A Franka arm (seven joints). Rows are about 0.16 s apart.
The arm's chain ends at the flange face. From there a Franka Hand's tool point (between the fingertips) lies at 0.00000 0.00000 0.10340 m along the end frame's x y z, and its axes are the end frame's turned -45 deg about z.
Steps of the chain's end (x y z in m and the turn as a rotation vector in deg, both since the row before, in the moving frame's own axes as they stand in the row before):
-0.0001 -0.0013 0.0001 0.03 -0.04 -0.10
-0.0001 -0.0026 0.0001 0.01 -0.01 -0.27
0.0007 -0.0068 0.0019 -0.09 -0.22 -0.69
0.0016 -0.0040 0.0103 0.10 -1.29 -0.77
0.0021 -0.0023 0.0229 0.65 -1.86 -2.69
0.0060 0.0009 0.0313 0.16 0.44 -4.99
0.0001 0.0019 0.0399 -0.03 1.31 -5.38
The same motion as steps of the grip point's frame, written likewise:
0.0008 -0.0011 0.0001 0.05 -0.01 -0.10
0.0018 -0.0019 0.0001 0.01 0.00 -0.27
0.0049 -0.0045 0.0019 0.09 -0.22 -0.69
0.0024 -0.0035 0.0103 0.98 -0.84 -0.77
0.0015 -0.0033 0.0228 1.77 -0.86 -2.69
0.0044 0.0052 0.0313 -0.20 0.42 -4.99
0.0004 0.0030 0.0399 -0.95 0.91 -5.38

